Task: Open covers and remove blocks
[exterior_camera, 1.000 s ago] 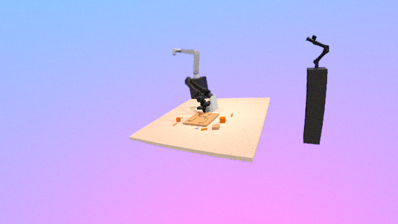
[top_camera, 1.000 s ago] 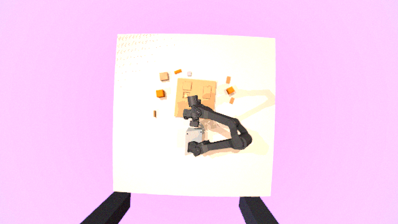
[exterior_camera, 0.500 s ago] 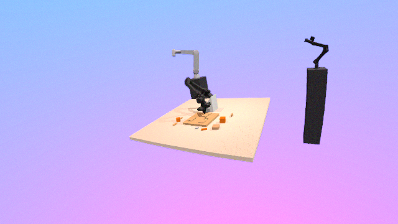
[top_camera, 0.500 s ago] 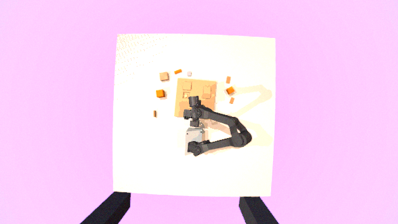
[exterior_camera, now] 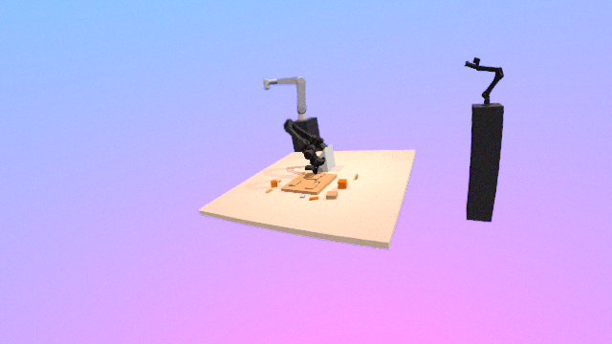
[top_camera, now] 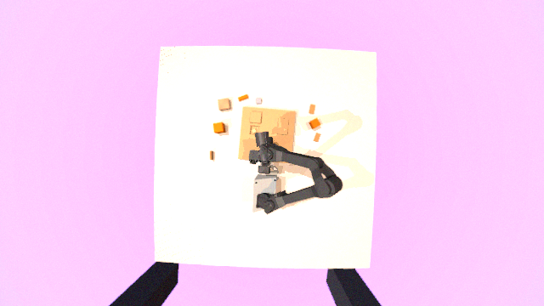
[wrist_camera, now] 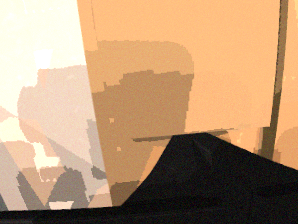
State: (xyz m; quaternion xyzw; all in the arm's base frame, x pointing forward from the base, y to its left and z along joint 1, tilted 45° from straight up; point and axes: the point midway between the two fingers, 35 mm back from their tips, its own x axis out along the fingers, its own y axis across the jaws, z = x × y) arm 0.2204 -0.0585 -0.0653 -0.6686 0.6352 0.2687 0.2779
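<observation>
My gripper tip is 11 cm short of the tan puzzle board and 1 cm to the left of it. Also, from my gripper tip: orange bar 31 cm ahead, 16 cm to the left, 2 cm below; then orange cube 13 cm ahead, 27 cm to the left.
</observation>
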